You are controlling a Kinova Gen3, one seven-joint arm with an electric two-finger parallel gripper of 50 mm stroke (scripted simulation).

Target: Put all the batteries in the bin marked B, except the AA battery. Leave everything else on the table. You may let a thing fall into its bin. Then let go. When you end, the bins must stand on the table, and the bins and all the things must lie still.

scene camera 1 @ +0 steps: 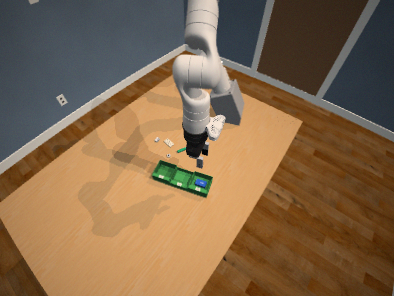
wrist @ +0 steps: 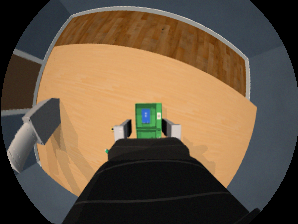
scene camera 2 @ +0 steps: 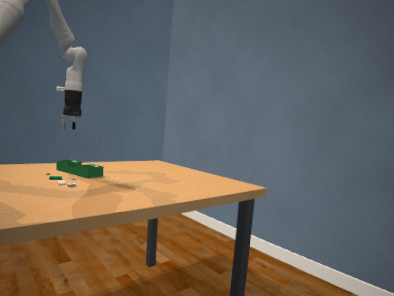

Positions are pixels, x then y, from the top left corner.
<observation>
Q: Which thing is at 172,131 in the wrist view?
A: My gripper.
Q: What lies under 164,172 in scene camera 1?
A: A green bin.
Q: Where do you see a green bin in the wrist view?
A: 143,130
</observation>
